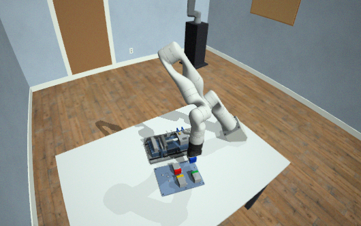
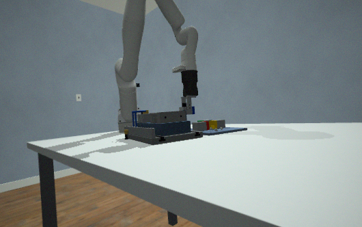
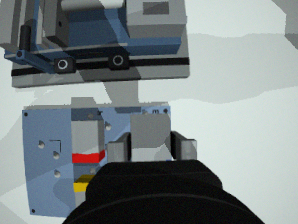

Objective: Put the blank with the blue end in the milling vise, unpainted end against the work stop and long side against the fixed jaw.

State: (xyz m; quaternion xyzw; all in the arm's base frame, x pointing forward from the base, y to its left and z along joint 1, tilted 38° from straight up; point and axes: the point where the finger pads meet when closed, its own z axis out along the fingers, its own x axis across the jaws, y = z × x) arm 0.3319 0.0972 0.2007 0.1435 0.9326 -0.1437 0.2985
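Now: hand 9 cm short of the red-ended blank, 3 cm to the left of it and 9 cm above it. Round my hand: blue-ended blank: 2 cm below; then blue plate: 11 cm ahead, 1 cm to the left, 11 cm below; then green-ended blank: 4 cm ahead, 9 cm to the left, 9 cm below.
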